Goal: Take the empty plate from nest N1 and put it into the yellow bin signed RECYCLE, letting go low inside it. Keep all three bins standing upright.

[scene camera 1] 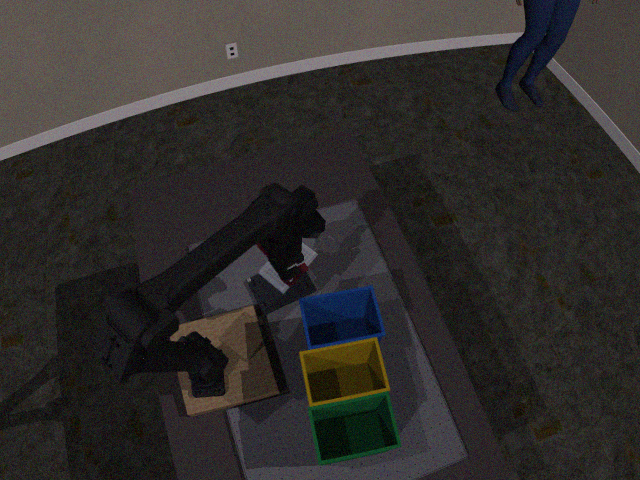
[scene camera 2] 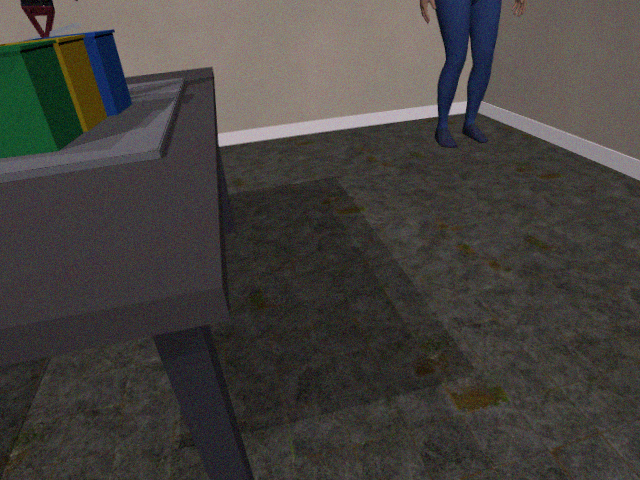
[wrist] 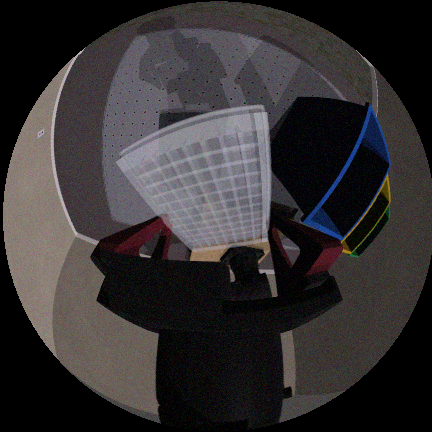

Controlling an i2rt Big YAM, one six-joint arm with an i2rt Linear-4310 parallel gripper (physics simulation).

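Places are measured from the arm's base along level axes (x ahead, y left, z up), in millimetres.
Pixels of known places: gripper, fingertip midpoint: [scene camera 1: 281,271] [wrist: 218,216]; arm's base at its link origin: [scene camera 1: 207,374] [wrist: 241,254].
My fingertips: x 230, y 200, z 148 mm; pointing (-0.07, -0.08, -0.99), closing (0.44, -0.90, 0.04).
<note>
For each thing: its middle in the pictures, then the offset to it from my fingertips.
- yellow bin at the middle of its body: [scene camera 1: 342,380] [wrist: 347,194] [scene camera 2: 45,86] 110 mm ahead, 272 mm right, 84 mm down
- blue bin at the middle of its body: [wrist: 327,155] [scene camera 1: 340,330] [scene camera 2: 79,75] 125 mm ahead, 141 mm right, 84 mm down
- green bin at the middle of its body: [scene camera 1: 351,432] [scene camera 2: 9,100] [wrist: 358,212] 111 mm ahead, 403 mm right, 84 mm down
A clear, gridded plate [wrist: 215,175] [scene camera 1: 272,277] is held up over the pegboard, tilted in the wrist view. My gripper [wrist: 218,216] [scene camera 1: 281,264] is shut on the plate, with red fingers at its two sides; part of the gripper also shows in scene camera 2. The yellow bin [scene camera 1: 356,356] [scene camera 2: 81,77] [wrist: 346,245] stands upright between the blue bin [scene camera 1: 338,307] [scene camera 2: 98,62] [wrist: 377,132] and the green bin [scene camera 1: 356,455] [scene camera 2: 20,103] [wrist: 354,255], both upright. The gripper is beyond the blue bin, away from the yellow one. No RECYCLE sign or N1 label is readable.
A dark grey pad [scene camera 1: 258,291] [wrist: 172,119] lies below the plate, near the blue bin. The arm's base stands on a wooden board [scene camera 1: 248,382] left of the bins. A person in blue [scene camera 1: 545,46] [scene camera 2: 467,56] stands by the far wall.
</note>
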